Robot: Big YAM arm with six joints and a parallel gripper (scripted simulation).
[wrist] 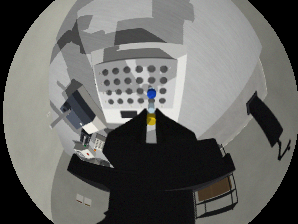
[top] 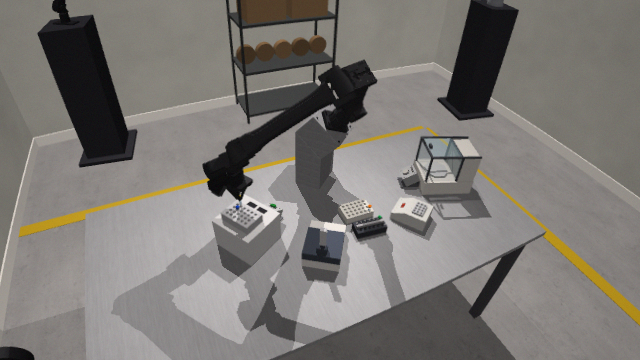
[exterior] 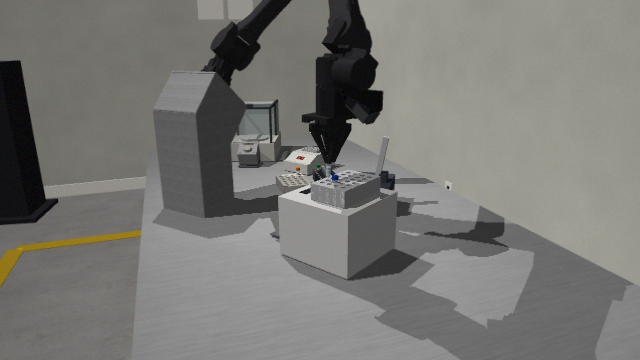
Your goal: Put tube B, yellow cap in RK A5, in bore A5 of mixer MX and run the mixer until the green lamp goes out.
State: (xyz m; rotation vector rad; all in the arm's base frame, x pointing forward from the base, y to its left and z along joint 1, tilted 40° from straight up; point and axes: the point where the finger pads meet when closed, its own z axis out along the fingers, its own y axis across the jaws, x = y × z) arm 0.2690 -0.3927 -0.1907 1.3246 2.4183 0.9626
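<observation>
Right now the grey shaking block is 30 mm ahead of my hand and 60 mm below it. The rest, counted from my hand: black magnet block: 90 mm ahead, 500 mm to the left, 190 mm below; green start key: 80 mm behind, 140 mm to the left, 150 mm below; tube rack RK: 20 mm behind, 480 mm to the left, 200 mm below.
</observation>
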